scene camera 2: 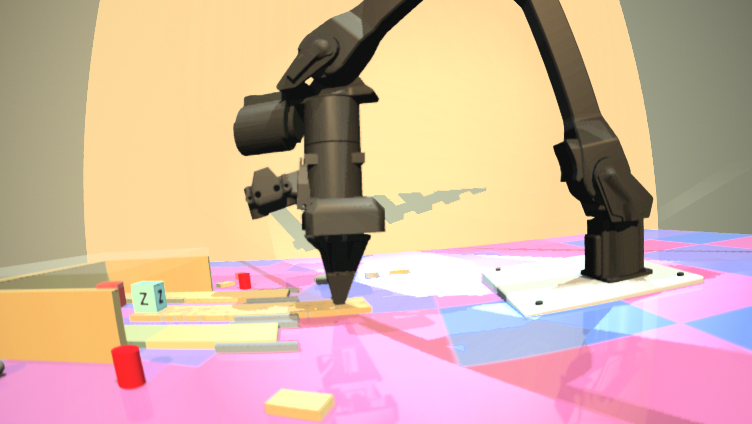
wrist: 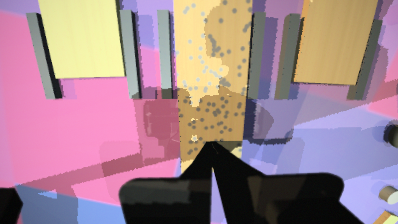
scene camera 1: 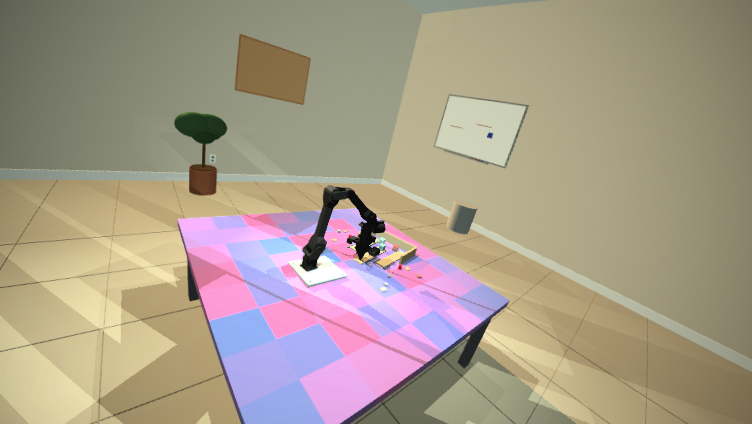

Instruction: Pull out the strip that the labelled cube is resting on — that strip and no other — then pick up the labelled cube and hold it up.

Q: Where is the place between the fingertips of my gripper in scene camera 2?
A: At 339, 304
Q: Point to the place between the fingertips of my gripper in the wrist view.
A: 210, 146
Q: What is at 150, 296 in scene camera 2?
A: A pale green cube.
